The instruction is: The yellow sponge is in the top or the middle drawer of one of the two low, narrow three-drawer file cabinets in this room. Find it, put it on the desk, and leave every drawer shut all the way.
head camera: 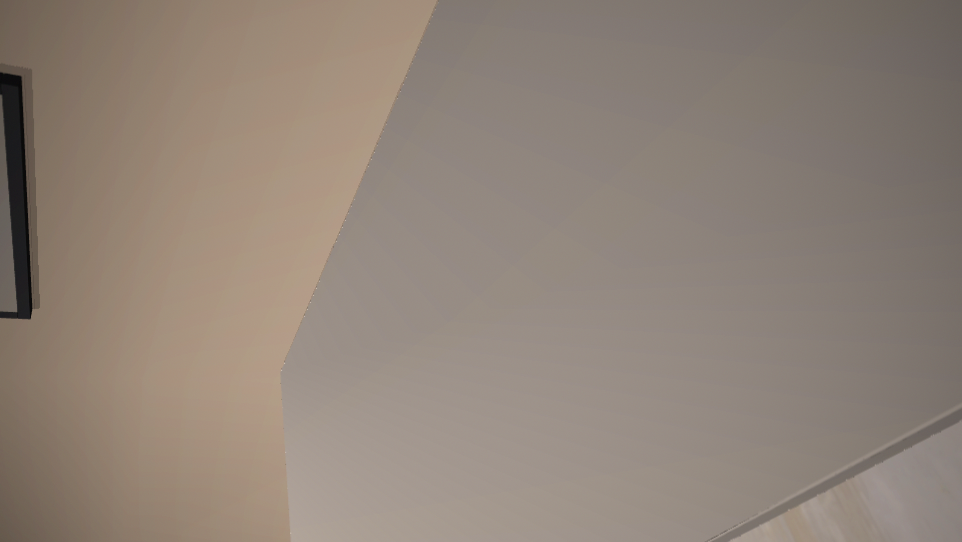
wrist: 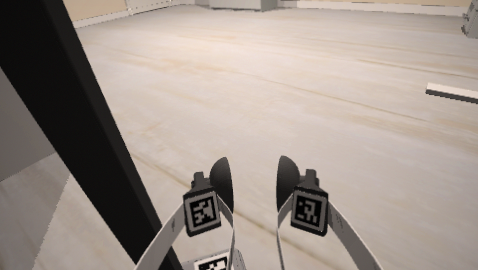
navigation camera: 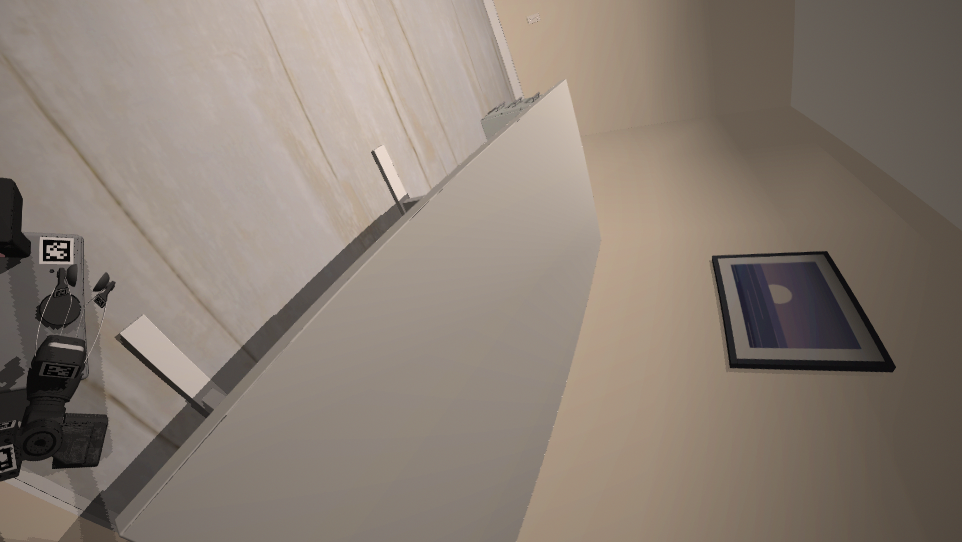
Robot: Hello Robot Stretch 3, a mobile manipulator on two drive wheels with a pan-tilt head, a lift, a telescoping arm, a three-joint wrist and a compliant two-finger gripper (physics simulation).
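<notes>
The desk (head camera: 605, 269) (navigation camera: 437, 302) shows its broad grey top in the head and navigation views, set against the beige wall. A pale grey-green cabinet (navigation camera: 501, 122) with handles shows partly past the desk's far end. In the wrist view, part of a cabinet with handles (wrist: 471, 22) shows at the right edge, and the lower part of a grey unit (wrist: 237, 4) at the top; whether its drawers are shut cannot be told. My gripper (navigation camera: 87, 278) (wrist: 254, 175) is open, with floor seen between its fingers, off to the desk's side. The yellow sponge does not show.
The desk's white feet (navigation camera: 164, 356) (navigation camera: 390, 175) stick out over the floor; one foot (wrist: 452, 92) also shows in the wrist view. A dark upright bar (wrist: 85, 115) crosses the wrist view's left. A framed picture (head camera: 25, 201) (navigation camera: 797, 309) hangs on the wall (head camera: 168, 269).
</notes>
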